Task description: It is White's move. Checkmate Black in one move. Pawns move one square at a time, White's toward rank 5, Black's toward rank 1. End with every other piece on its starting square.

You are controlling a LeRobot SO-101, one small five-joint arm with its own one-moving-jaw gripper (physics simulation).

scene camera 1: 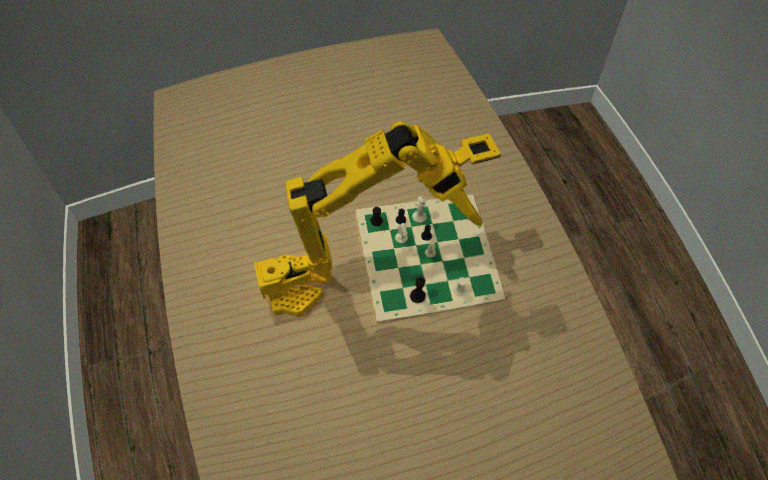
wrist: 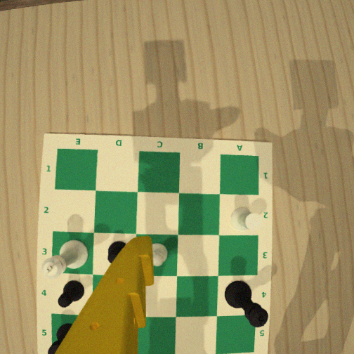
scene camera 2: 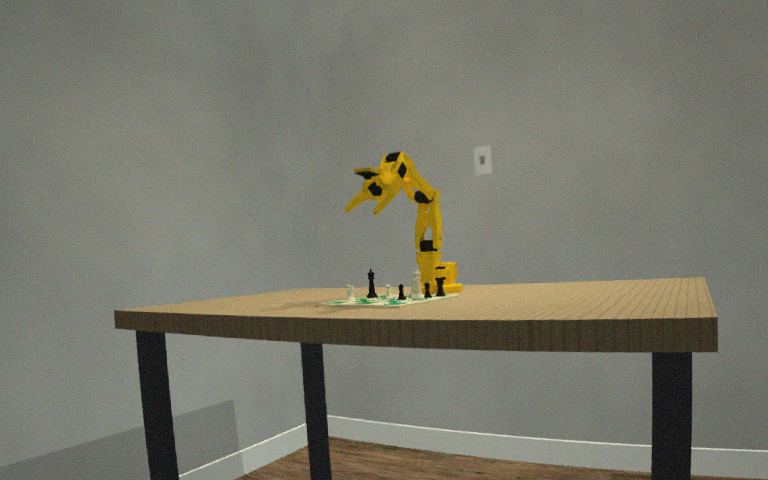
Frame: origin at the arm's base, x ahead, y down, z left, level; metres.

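Seen in the pictures: end effector, tool point: (scene camera 1: 464, 185) (scene camera 2: 374, 213); arm's base, origin of the base link: (scene camera 1: 303, 284).
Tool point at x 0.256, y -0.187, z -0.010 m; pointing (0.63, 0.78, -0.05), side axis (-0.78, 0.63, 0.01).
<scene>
Pixels of each thing's middle, then the offset from my tool point to it. "spot": a spot on its surface instead. Level surfaces: height alone.
- board, surface spot: (scene camera 1: 367, 271) spot: dx -0.147, dy +0.181, dz +0.000 m
- black king, body centre: (scene camera 1: 419, 287) (scene camera 2: 371, 283) dx -0.082, dy +0.149, dz -0.068 m
- tall white piece, body centre: (scene camera 1: 420, 206) (scene camera 2: 417, 283) dx -0.027, dy +0.149, dz +0.077 m
- black rook, body centre: (scene camera 1: 376, 215) (scene camera 2: 440, 288) dx -0.102, dy +0.164, dz +0.092 m
- wooden table, its level: dy +0.187 m
My gripper (scene camera 1: 476, 218) (scene camera 2: 361, 211) is open and empty, high above the board (scene camera 1: 367, 271) (wrist: 49, 190). One notched jaw shows in the wrist view. A white pawn (scene camera 1: 461, 286) (scene camera 2: 350, 293) (wrist: 240, 218) stands on A2, the black king (scene camera 1: 418, 290) (scene camera 2: 371, 285) (wrist: 237, 294) on A4, a white pawn (scene camera 1: 431, 249) (wrist: 159, 254) on C3. A black pawn (scene camera 1: 427, 232) (scene camera 2: 400, 292) (wrist: 116, 252) is on D3, a white piece (scene camera 1: 401, 233) on D4, hidden in the wrist view. A tall white piece (scene camera 1: 420, 210) (scene camera 2: 416, 285) (wrist: 73, 254) is on E3.
A black pawn (scene camera 1: 400, 215) (scene camera 2: 427, 290) (wrist: 73, 290) stands on E4. A black rook (scene camera 1: 376, 216) (scene camera 2: 440, 286) (wrist: 65, 332) stands on E5. The arm's base (scene camera 1: 271, 274) is on the wooden table (scene camera 1: 254, 384), and the arm's shadow falls beside the board.
</scene>
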